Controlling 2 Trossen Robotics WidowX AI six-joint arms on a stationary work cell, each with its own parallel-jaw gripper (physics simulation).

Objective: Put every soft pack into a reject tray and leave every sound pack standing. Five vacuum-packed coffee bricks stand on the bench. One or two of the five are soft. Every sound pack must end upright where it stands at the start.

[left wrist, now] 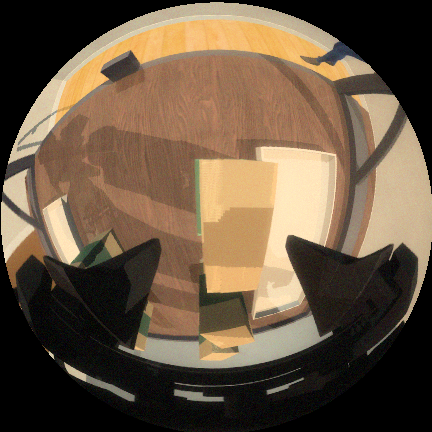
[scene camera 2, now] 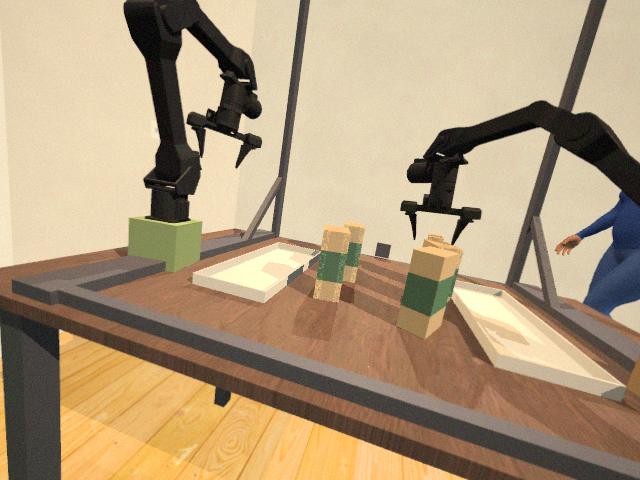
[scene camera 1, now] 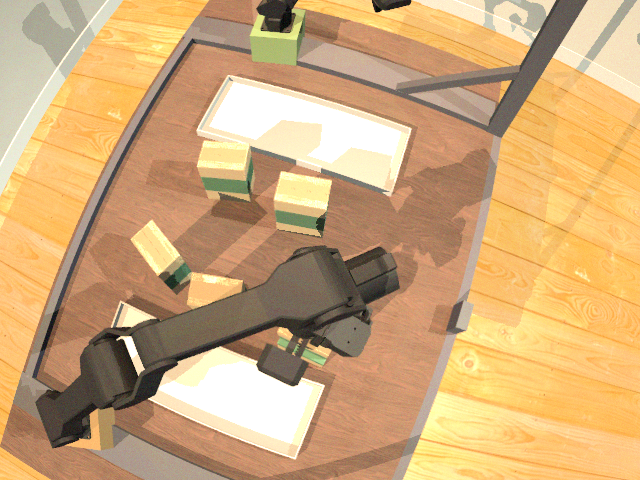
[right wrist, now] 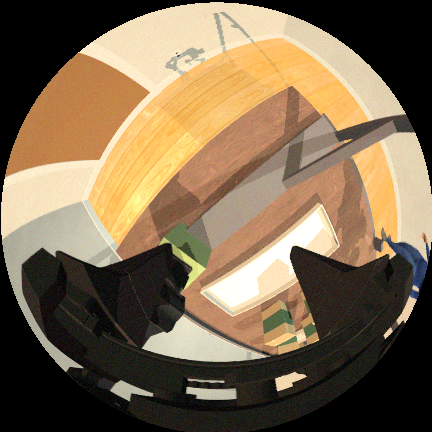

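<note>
Five tan coffee bricks with green bands stand upright. One brick and a second brick stand by the white tray. A third brick and a fourth brick stand near the other tray. The fifth brick stands under my left gripper, which is open with its fingers above and astride the brick's top. My right gripper is open and empty, high above the bench. Softness cannot be told by look.
My left arm crosses over the lower tray and hides part of the fourth brick in scene camera 1. A green block carries the right arm. A grey box sits at the bench edge. A person in blue is behind the bench.
</note>
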